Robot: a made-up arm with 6 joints.
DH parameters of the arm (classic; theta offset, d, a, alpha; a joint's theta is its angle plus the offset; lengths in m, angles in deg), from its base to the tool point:
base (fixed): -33.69 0 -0.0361 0
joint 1: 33.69 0.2 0.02 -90
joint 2: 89.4 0 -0.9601 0
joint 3: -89.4 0.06 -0.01 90
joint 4: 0 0.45 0.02 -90
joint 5: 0 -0.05 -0.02 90
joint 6: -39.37 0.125 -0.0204 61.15
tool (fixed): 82.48 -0.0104 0 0
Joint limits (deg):
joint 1: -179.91..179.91
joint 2: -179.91..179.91
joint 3: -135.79..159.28
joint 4: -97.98..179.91
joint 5: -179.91..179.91
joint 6: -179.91..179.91
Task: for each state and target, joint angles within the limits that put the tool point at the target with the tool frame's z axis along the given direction. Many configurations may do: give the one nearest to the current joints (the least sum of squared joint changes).
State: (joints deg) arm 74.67 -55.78 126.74 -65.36 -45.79 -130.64
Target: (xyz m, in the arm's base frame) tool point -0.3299 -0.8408 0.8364 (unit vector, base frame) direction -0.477 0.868 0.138
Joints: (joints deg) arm 77.23 -83.69 95.93 -70.63 -45.54 -136.42
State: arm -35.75 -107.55 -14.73 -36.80 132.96 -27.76
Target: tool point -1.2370 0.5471 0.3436 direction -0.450 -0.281 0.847
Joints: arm -23.75 -86.13 -4.36 -18.28 133.63 -40.78
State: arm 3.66 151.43 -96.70 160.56 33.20 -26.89
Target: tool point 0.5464 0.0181 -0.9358 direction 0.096 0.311 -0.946
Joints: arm -8.60 179.68 -73.51 173.15 -12.21 -21.51
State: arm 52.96 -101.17 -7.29 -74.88 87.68 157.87
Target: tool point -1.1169 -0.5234 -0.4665 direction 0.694 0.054 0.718
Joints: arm 22.21 -114.34 -4.39 -79.82 104.16 147.23
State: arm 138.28 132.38 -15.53 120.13 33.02 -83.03
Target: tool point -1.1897 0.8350 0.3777 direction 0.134 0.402 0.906
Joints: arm 138.34 99.44 -45.67 112.99 35.29 -107.54
